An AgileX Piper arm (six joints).
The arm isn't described. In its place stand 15 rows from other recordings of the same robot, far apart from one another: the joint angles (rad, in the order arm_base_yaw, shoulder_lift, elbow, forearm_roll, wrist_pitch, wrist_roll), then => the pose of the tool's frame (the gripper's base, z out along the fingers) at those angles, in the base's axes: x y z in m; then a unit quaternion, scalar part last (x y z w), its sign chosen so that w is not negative.
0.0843 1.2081 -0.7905 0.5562 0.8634 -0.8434 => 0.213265 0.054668 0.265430 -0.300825 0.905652 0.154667 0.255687
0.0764 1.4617 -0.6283 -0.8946 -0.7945 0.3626 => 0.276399 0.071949 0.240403 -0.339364 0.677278 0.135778 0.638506
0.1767 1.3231 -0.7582 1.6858 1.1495 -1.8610 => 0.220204 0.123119 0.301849 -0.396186 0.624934 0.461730 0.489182
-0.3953 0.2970 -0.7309 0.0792 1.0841 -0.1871 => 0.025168 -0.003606 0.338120 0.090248 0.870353 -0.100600 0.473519
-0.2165 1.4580 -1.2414 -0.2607 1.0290 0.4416 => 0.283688 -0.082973 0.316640 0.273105 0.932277 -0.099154 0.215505
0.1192 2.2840 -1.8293 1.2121 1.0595 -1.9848 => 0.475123 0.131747 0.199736 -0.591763 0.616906 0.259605 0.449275
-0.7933 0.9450 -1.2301 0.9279 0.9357 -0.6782 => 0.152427 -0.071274 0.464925 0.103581 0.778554 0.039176 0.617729
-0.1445 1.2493 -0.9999 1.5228 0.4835 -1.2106 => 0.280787 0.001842 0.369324 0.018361 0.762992 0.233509 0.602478
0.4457 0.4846 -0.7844 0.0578 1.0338 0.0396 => 0.056326 0.031916 0.349005 -0.178320 0.876843 0.135026 0.425577
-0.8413 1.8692 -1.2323 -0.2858 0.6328 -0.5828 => 0.242506 -0.294021 0.186951 0.029552 0.975539 -0.204110 0.076092
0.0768 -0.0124 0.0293 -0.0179 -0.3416 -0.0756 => 0.048930 0.004312 0.234083 -0.048788 0.545407 -0.004913 0.836736
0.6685 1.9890 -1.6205 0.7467 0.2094 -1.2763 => 0.367646 0.306745 0.278845 -0.509422 0.670479 0.093821 0.531173
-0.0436 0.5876 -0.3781 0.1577 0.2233 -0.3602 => 0.123601 -0.002225 0.272345 -0.076418 0.813742 -0.057695 0.573285
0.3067 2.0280 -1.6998 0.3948 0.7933 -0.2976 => 0.426969 0.161383 0.247482 -0.190078 0.931130 0.172416 0.259115
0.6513 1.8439 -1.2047 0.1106 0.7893 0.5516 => 0.281428 0.223486 0.183471 -0.015287 0.992376 0.100501 0.069684
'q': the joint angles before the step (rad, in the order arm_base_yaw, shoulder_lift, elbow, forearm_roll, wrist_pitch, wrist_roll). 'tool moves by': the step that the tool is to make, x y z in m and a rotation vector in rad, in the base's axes. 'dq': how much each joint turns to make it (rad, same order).
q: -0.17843, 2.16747, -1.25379, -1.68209, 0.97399, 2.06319
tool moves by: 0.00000, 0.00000, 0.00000, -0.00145, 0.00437, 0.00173
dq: 0.00000, 0.00000, 0.00000, 0.00000, 0.00000, -0.00492
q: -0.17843, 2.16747, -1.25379, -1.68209, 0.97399, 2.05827
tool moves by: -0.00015, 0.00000, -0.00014, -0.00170, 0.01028, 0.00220
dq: -0.00001, 0.00001, -0.00001, 0.00271, -0.00001, -0.01194
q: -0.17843, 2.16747, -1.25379, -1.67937, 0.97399, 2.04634
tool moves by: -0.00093, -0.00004, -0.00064, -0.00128, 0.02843, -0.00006
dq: 0.00001, -0.00002, 0.00002, 0.01482, 0.00186, -0.03393
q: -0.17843, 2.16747, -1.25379, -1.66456, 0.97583, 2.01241
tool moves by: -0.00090, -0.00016, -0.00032, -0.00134, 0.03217, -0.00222
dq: 0.00001, 0.00001, -0.00206, 0.01973, 0.00385, -0.04090
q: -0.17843, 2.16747, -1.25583, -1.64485, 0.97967, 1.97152
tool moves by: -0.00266, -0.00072, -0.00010, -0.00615, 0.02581, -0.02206
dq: 0.00000, 0.00000, 0.00000, 0.02580, 0.02126, -0.03068
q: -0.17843, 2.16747, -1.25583, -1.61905, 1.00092, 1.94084
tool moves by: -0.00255, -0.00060, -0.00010, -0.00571, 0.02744, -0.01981
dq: 0.00000, 0.00000, 0.00002, 0.02417, 0.02020, -0.03154
